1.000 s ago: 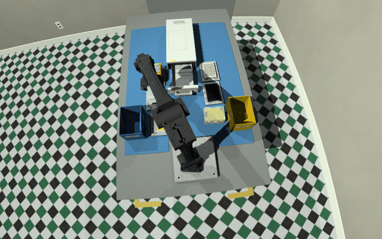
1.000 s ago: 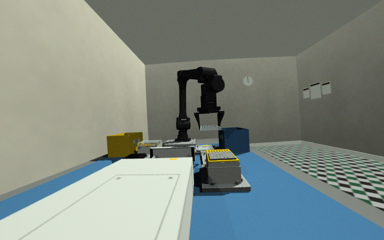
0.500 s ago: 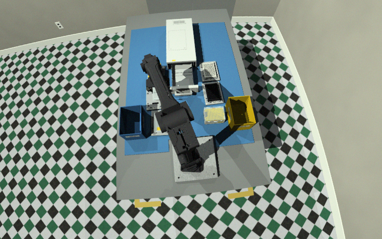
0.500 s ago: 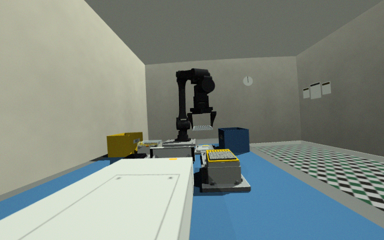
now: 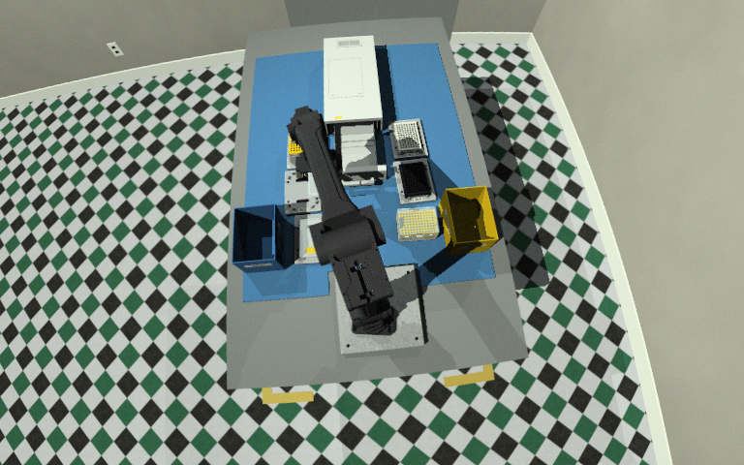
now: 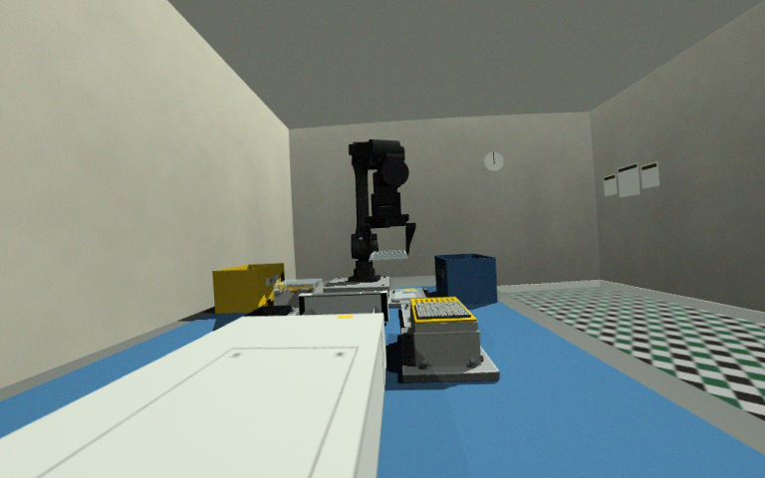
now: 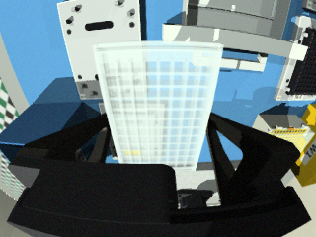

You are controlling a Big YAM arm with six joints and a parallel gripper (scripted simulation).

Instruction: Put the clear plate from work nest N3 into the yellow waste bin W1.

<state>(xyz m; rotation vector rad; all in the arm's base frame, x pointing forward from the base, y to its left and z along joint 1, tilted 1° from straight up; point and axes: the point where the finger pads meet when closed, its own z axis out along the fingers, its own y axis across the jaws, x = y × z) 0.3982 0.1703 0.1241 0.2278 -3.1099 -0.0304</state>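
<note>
Now: hand 450 mm to the left of the yellow waste bin W1, 110 mm above it and 90 mm past it. Round my hand: lidded plate: 150 mm behind, 130 mm below, 30 mm to the left; then clear plate: right at my hand; then grey nest: 140 mm below, 90 mm to the left, 20 mm ahead.
</note>
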